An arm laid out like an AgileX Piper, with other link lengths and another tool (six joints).
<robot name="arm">
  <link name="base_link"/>
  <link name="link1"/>
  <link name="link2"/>
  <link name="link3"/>
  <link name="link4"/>
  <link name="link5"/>
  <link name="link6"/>
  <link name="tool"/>
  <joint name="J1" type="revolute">
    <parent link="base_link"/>
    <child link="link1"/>
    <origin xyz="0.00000 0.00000 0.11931" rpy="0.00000 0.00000 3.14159"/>
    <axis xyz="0 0 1"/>
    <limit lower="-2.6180" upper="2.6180"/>
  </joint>
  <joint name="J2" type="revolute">
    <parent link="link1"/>
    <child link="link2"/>
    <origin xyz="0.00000 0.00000 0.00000" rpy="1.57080 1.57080 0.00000"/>
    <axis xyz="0 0 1"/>
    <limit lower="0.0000" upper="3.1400"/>
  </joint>
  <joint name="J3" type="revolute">
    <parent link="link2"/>
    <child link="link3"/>
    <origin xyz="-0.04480 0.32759 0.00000" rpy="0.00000 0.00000 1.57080"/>
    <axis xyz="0 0 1"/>
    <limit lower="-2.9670" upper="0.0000"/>
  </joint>
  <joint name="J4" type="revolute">
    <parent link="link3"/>
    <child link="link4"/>
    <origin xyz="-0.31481 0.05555 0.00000" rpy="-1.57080 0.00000 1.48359"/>
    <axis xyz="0 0 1"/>
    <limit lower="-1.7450" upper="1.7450"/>
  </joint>
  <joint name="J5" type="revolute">
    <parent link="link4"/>
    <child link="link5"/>
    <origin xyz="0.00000 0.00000 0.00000" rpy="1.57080 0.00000 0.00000"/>
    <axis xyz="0 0 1"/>
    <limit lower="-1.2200" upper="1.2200"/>
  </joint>
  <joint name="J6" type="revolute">
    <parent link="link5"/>
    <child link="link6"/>
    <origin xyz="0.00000 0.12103 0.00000" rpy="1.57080 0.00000 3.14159"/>
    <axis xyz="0 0 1"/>
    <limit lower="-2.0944" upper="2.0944"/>
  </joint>
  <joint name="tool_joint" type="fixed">
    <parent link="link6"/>
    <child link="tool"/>
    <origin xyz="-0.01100 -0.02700 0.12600" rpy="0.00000 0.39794 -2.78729"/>
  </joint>
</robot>
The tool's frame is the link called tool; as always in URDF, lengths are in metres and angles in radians.
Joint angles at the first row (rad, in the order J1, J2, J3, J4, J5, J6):
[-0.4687 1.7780 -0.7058 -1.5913 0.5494 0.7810]
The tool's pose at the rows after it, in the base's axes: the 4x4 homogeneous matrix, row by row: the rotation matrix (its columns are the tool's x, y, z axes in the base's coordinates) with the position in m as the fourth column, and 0 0 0 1 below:
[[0.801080, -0.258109, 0.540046, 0.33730], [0.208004, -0.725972, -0.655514, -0.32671], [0.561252, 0.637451, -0.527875, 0.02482], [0, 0, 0, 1]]
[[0.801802, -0.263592, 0.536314, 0.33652], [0.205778, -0.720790, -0.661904, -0.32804], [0.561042, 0.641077, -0.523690, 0.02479], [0, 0, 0, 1]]
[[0.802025, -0.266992, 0.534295, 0.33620], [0.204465, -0.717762, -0.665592, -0.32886], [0.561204, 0.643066, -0.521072, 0.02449], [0, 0, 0, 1]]
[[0.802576, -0.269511, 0.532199, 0.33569], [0.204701, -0.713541, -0.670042, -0.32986], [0.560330, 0.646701, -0.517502, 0.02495], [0, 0, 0, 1]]
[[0.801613, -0.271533, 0.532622, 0.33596], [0.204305, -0.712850, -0.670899, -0.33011], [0.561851, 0.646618, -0.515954, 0.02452], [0, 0, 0, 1]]
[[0.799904, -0.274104, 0.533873, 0.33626], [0.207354, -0.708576, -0.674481, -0.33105], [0.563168, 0.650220, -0.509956, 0.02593], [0, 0, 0, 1]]
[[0.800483, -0.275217, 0.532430, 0.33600], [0.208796, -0.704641, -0.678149, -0.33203], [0.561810, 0.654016, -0.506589, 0.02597], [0, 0, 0, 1]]
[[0.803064, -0.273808, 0.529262, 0.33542], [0.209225, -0.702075, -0.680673, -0.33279], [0.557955, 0.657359, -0.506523, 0.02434], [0, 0, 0, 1]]
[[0.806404, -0.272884, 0.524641, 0.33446], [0.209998, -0.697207, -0.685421, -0.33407], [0.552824, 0.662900, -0.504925, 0.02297], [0, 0, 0, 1]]
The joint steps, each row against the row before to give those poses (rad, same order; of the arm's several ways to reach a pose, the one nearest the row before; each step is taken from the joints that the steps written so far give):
[0.0001 0.0072 -0.0019 -0.0029 0.0051 0.0095]
[0.0001 0.0038 -0.0003 -0.0075 0.0075 0.0127]
[0.0000 0.0032 -0.0003 -0.0061 0.0042 0.0095]
[0.0000 0.0017 0.0000 -0.0059 0.0058 0.0074]
[0.0000 0.0022 -0.0001 -0.0056 0.0004 0.0078]
[0.0000 -0.0002 0.0002 -0.0104 0.0042 0.0103]
[0.0000 0.0030 0.0000 -0.0083 0.0053 0.0087]
[-0.0001 0.0065 -0.0001 -0.0070 0.0051 0.0072]
[-0.0001 0.0073 -0.0001 -0.0088 0.0085 0.0089]

